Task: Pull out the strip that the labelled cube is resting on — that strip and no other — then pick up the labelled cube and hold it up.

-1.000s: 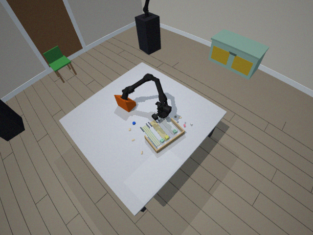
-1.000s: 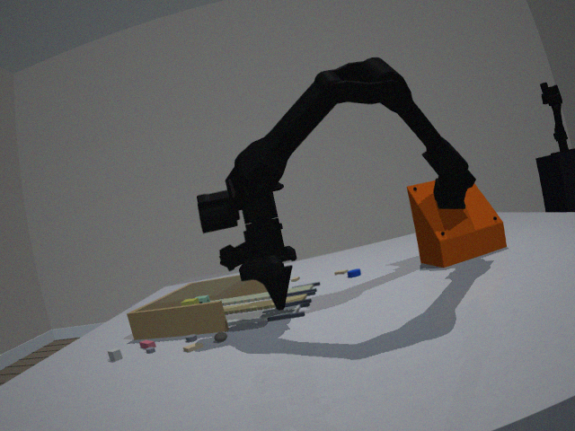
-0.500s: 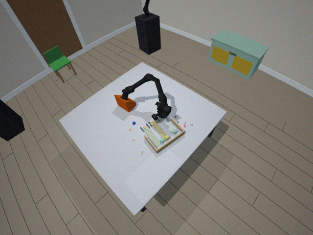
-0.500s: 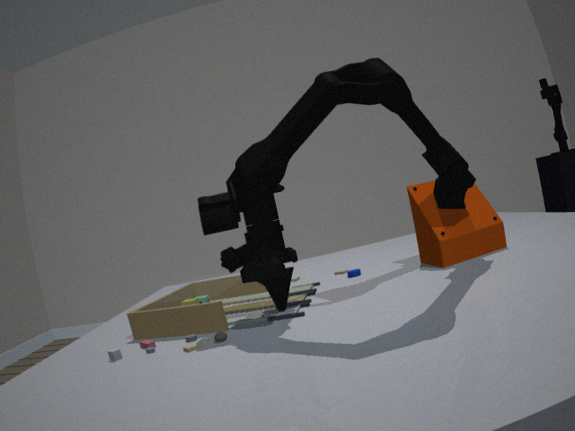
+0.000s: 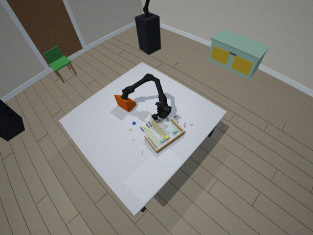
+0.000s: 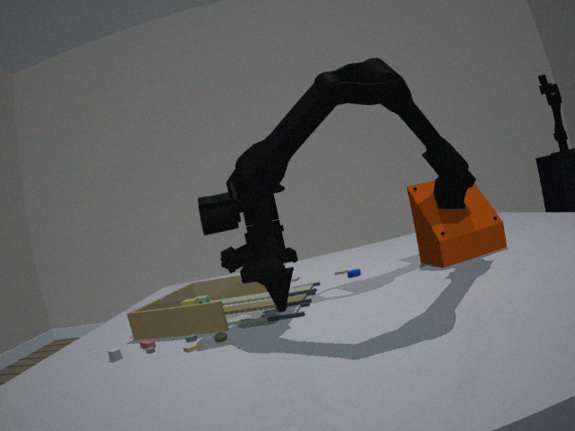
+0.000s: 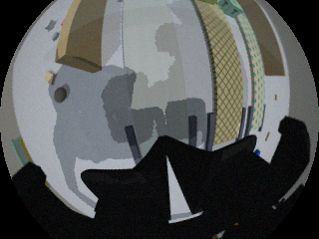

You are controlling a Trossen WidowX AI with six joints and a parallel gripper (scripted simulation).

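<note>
The pale strip lies 10 cm ahead of my gripper tip and 1 cm to the right of it. Also, from my gripper tip: blue piece 13 cm behind, 24 cm to the right.
</note>
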